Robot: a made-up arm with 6 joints.
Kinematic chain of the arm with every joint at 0, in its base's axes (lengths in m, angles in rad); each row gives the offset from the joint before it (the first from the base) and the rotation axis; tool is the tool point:
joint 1: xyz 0 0 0.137 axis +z
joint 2: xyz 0 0 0 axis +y
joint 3: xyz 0 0 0.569 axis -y
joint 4: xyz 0 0 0 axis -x
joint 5: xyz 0.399 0 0 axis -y
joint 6: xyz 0 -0.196 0 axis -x
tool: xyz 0 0 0
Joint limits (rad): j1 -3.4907..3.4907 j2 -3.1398..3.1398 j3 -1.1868..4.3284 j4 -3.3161..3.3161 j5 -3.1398..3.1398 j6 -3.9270..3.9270
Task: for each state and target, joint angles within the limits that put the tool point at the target. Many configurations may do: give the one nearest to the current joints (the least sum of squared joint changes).
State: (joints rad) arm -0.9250 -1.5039 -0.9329 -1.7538 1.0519 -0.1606
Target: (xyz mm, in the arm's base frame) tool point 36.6 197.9 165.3
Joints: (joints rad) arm -1.0666 -1.7662 -1.0774 -2.2800 1.0519 -0.1606
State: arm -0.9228 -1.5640 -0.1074 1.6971 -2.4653 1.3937
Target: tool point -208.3 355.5 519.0
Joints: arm -0.9522 -1.6271 -0.8699 1.7579 -2.4653 1.3937
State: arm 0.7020 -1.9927 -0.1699 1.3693 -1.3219 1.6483
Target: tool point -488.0 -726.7 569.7
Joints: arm 0.9449 -1.3485 0.5758 1.4162 -1.3219 1.6483
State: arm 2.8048 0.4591 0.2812 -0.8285 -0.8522 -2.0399
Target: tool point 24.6 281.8 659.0
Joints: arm 2.0678 -0.3217 -0.0754 -0.6503 -0.8522 -2.0399
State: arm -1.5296 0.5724 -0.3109 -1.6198 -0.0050 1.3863
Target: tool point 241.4 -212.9 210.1
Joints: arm -0.9341 0.4655 -0.5378 -1.9226 -0.0050 1.3863
